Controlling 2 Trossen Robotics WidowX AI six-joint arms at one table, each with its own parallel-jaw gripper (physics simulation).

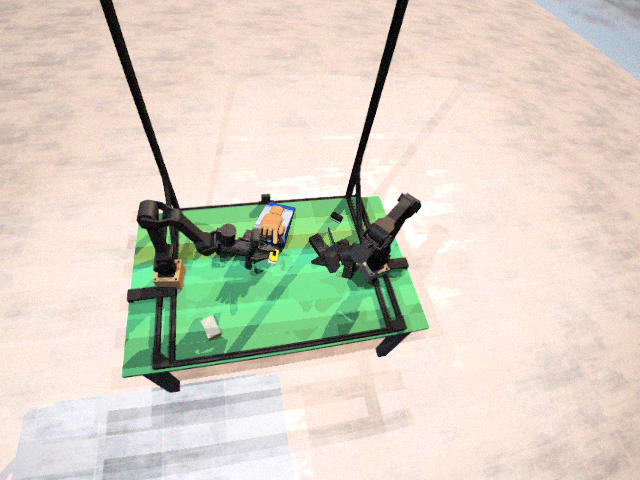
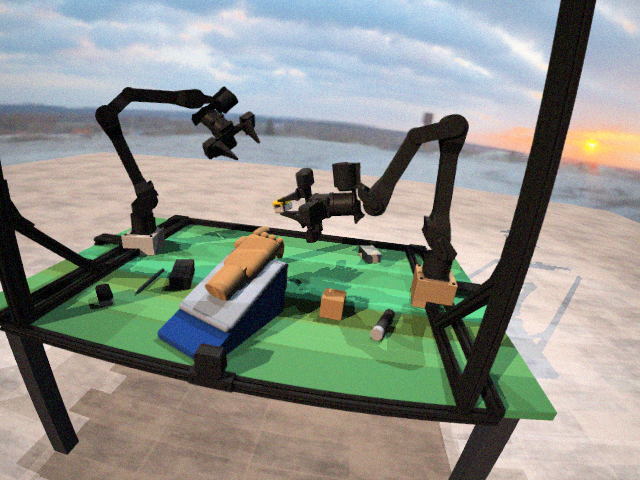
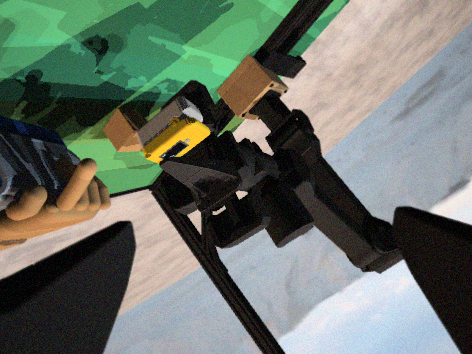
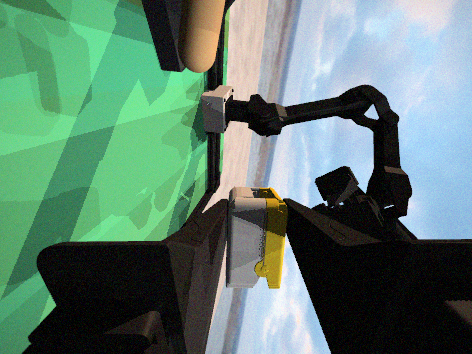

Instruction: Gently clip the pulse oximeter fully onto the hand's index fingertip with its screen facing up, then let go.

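Where they show: left gripper, fingertip midpoint: [image 1: 315, 258] [image 2: 248, 150] [image 3: 264, 227]; right gripper, fingertip midpoint: [image 1: 274, 252] [image 2: 279, 207] [image 3: 156, 145] [image 4: 255, 205]; left arm's base, link origin: [image 1: 374, 263] [image 2: 143, 231] [image 4: 228, 109]; right arm's base, link origin: [image 1: 167, 270] [image 2: 435, 274] [image 3: 264, 102].
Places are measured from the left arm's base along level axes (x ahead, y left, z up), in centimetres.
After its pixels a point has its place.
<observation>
The pulse oximeter [image 1: 273, 256] {x 44.0, y -9.7, z 15.4 cm} [image 2: 282, 206] {x 43.7, y -13.5, z 14.0 cm} [image 3: 177, 142] {x 43.0, y -10.0, z 15.1 cm} [image 4: 246, 245] {x 45.1, y -11.6, z 13.4 cm} is yellow over white-grey, its yellow screen side up. My right gripper [image 2: 279, 206] {x 42.8, y -12.2, z 13.4 cm} [image 4: 255, 205] {x 42.8, y -12.2, z 13.4 cm} is shut on it, one finger on the yellow side and one on the white side. The tan hand [image 1: 272, 219] {x 37.0, y -31.3, z 8.8 cm} [image 2: 248, 255] {x 37.1, y -33.2, z 8.2 cm} lies on a sloped rest, and its index finger [image 1: 275, 237] [image 3: 77, 185] [image 4: 202, 40] sticks out. The oximeter is held in the air beyond the fingertips, apart from them. My left gripper [image 2: 247, 149] {x 32.8, y 2.0, z 26.3 cm} is open and empty, high over the table.
The blue wedge rest [image 2: 180, 330] {x 25.3, y -44.9, z -3.1 cm} carries the hand. Beside it are a wooden block [image 2: 332, 304] {x 55.8, y -34.8, z -2.0 cm} and a dark cylinder [image 2: 381, 325] {x 65.7, y -40.9, z -3.3 cm} on one side, and a black box [image 2: 181, 273] {x 19.0, y -22.4, z -2.5 cm}, a pen [image 2: 149, 281] {x 10.4, y -22.6, z -5.2 cm} and a small black item [image 2: 104, 294] {x 4.6, y -34.2, z -2.8 cm} on the other. A white box [image 1: 210, 327] {x 73.7, y 2.0, z -2.9 cm} [image 2: 370, 253] {x 72.8, y -1.7, z -2.9 cm} lies farther off.
</observation>
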